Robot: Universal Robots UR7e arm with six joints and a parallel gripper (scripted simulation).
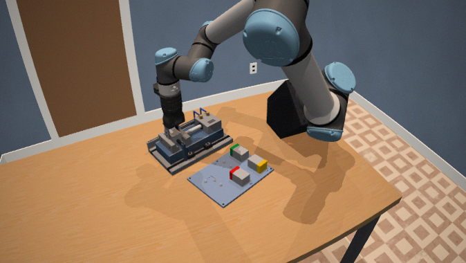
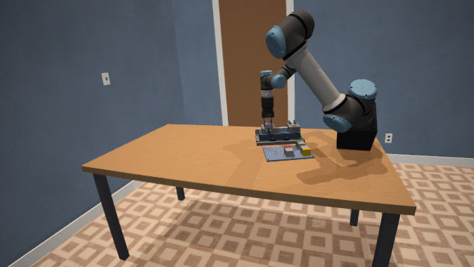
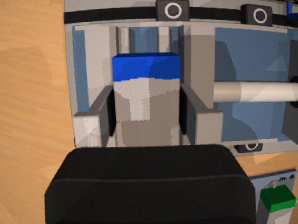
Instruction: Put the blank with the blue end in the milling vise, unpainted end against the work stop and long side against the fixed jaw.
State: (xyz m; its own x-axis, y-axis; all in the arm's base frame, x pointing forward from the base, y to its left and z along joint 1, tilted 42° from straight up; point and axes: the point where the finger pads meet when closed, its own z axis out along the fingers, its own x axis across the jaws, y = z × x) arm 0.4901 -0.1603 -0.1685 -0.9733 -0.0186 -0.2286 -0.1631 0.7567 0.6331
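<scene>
My hand is 20 mm above the blue-ended blank. The rest, counted from my hand: work stop: 50 mm to the left, 30 mm below, 10 mm behind; pale rod: 90 mm behind, 40 mm below, 10 mm to the right; fixed jaw: 40 mm below, 30 mm ahead, 10 mm to the left.
</scene>
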